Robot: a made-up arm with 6 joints.
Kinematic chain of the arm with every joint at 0, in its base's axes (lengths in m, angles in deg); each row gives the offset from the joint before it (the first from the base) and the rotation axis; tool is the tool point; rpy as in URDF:
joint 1: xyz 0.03 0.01 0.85 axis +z
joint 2: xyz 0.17 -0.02 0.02 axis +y
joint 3: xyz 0 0.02 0.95 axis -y
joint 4: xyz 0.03 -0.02 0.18 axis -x
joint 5: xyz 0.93 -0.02 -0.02 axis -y
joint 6: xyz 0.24 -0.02 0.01 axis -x
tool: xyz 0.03 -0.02 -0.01 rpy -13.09 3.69 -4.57
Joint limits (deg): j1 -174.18..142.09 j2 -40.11..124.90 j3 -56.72..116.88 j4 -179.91..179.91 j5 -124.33..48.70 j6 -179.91..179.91
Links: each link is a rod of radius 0.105 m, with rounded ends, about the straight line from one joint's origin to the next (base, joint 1, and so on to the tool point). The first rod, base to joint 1, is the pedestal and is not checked.
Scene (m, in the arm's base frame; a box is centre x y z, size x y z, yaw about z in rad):
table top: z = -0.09
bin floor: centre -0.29 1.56 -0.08 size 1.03 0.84 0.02 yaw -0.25
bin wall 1: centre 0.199 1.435 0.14 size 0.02 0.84 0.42 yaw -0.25
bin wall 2: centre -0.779 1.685 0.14 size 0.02 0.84 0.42 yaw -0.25
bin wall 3: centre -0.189 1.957 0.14 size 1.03 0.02 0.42 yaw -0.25
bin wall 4: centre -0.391 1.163 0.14 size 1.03 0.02 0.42 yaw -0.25
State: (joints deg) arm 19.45 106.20 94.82 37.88 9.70 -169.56
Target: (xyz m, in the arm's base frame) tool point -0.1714 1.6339 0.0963
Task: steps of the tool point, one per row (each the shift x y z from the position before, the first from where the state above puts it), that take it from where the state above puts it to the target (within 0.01 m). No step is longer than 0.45 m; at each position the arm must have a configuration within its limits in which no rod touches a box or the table.
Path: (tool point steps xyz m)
1: -0.1434 0.3732 0.0154
2: -0.2320 0.3262 0.0194
3: -0.3041 0.2565 0.0217
4: -0.3533 0.1691 0.0220
5: -0.3760 0.0723 0.0209
6: -0.3704 -0.0261 0.0181
7: -0.3376 -0.1179 0.0138
8: -0.2809 -0.1952 0.0081
9: -0.0049 0.0311 -0.2000
10: 0.0001 0.0006 -0.2107
11: 0.0048 -0.0317 -0.2156

